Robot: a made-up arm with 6 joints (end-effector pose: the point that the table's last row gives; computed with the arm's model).
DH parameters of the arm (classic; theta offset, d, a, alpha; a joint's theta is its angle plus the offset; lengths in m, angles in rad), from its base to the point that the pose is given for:
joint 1: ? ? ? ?
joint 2: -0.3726 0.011 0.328 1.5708
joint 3: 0 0.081 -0.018 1.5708
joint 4: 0 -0.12 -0.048 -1.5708
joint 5: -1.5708 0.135 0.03 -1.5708
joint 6: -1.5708 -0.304 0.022 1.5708
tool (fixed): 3.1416 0.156 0 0
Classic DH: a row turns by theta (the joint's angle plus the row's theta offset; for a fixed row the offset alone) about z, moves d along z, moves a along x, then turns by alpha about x.
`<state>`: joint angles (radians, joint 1 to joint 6).
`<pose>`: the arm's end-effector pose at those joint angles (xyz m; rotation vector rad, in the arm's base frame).
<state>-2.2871 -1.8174 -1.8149 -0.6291 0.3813 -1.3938</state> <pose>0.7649 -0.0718 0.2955 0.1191 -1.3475 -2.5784</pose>
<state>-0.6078 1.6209 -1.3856 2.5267 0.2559 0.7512</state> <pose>0.6333 0.3152 -0.0937 -0.7548 0.9662 -0.7442</pose>
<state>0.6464 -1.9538 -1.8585 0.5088 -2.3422 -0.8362</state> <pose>-0.8220 0.2198 -0.2256 -1.4334 1.9612 -0.9424</pose>
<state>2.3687 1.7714 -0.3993 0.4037 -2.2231 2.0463</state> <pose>-0.2780 0.2543 0.4446 0.1630 1.0487 0.8982</pose>
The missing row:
joint 1: -1.1982 0 -0.2802 0
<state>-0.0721 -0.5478 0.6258 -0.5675 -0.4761 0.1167</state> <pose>-0.3807 0.4864 0.2244 -0.0550 0.2081 -0.1270</pose>
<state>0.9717 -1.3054 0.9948 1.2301 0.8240 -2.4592</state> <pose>-0.3644 -0.3761 -0.1696 1.1895 1.1849 -2.4675</pose>
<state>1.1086 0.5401 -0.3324 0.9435 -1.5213 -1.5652</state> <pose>0.1467 0.0463 0.4249 1.0555 1.9477 1.5876</pose>
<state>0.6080 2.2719 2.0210 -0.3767 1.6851 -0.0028</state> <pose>0.1760 0.6093 0.0161 0.4259 2.5801 0.6851</pose>
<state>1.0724 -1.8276 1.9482 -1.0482 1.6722 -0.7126</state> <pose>-0.7865 -0.2002 0.0500 2.5916 -1.0059 -0.6910</pose>
